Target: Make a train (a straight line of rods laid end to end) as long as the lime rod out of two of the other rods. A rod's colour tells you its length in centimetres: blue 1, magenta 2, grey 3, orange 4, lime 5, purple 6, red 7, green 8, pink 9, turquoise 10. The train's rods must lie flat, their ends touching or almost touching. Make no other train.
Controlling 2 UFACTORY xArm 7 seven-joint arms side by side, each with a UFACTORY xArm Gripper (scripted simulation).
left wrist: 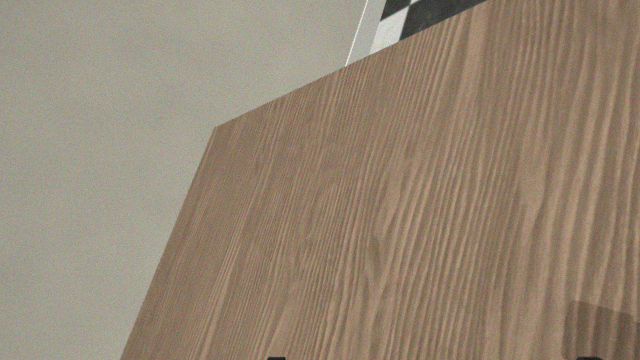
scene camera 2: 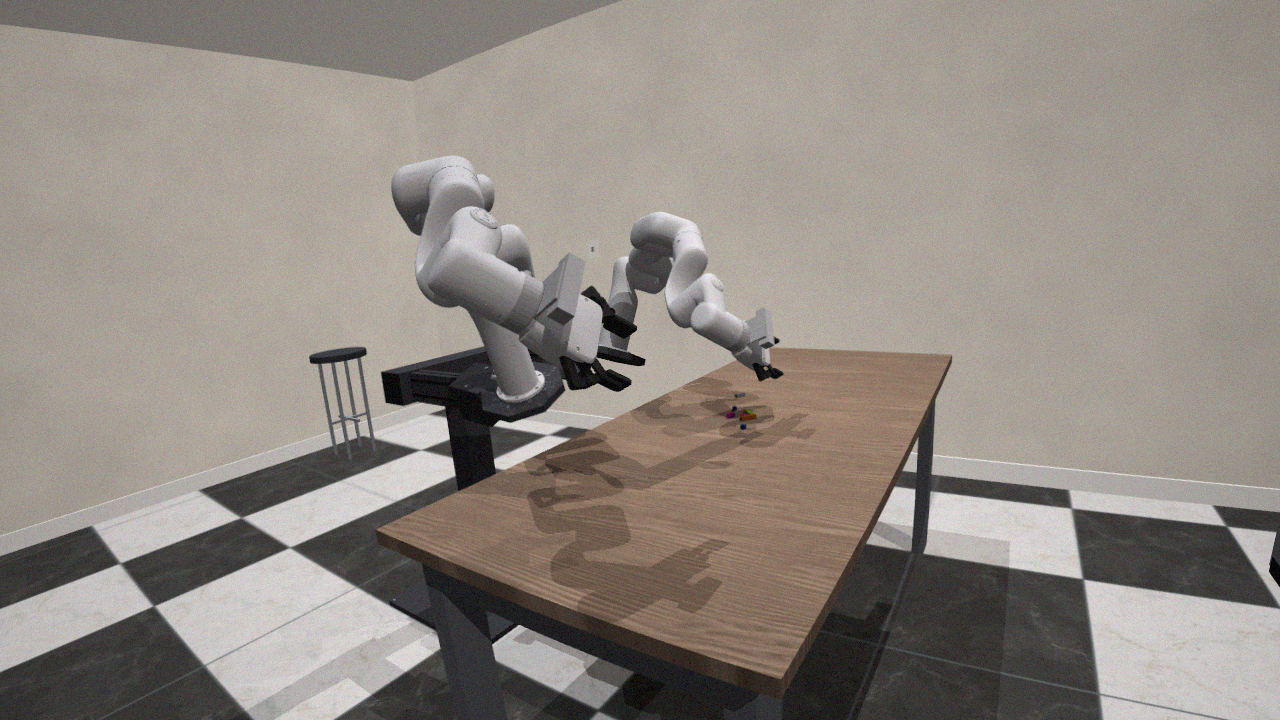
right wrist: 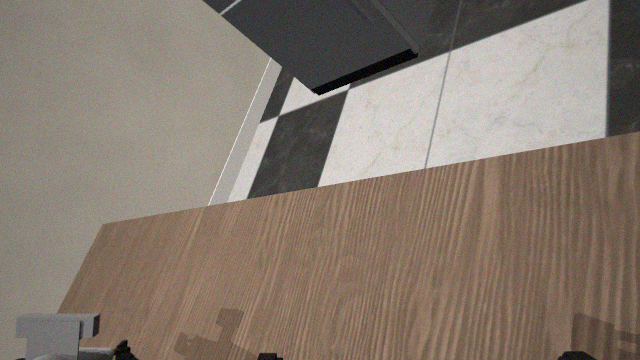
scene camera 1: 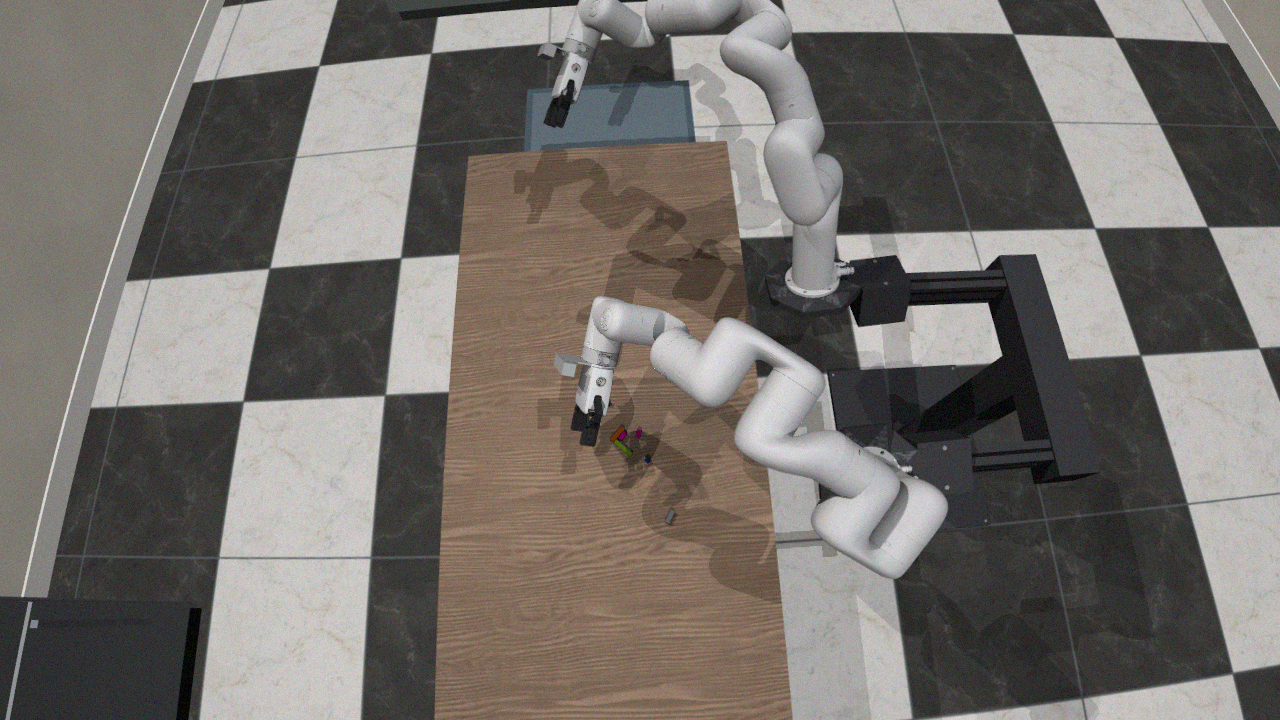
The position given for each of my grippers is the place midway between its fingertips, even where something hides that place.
I see my left gripper (scene camera 1: 582, 437) and my right gripper (scene camera 2: 628, 358).
My left gripper shows as well in scene camera 2 (scene camera 2: 776, 359). My right gripper also shows in scene camera 1 (scene camera 1: 552, 125).
